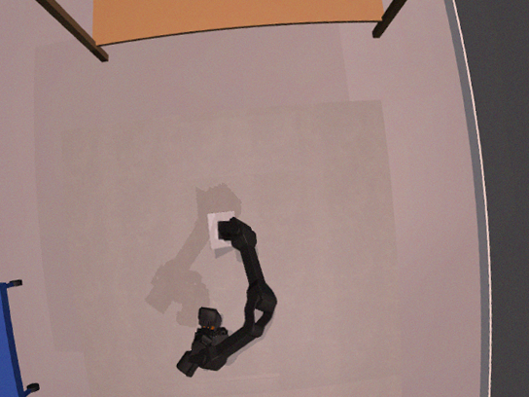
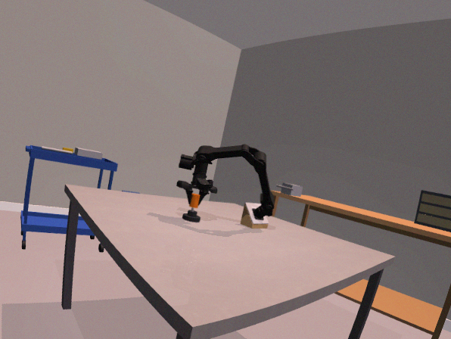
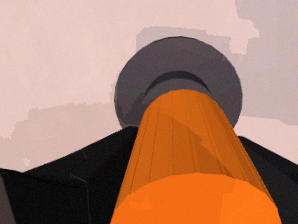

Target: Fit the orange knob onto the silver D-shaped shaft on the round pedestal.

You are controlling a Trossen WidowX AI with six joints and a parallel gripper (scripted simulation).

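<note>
Right now my gripper tip is 40 mm above the round dark pedestal. Also, from my gripper tip: orange knob (30 mm above).
</note>
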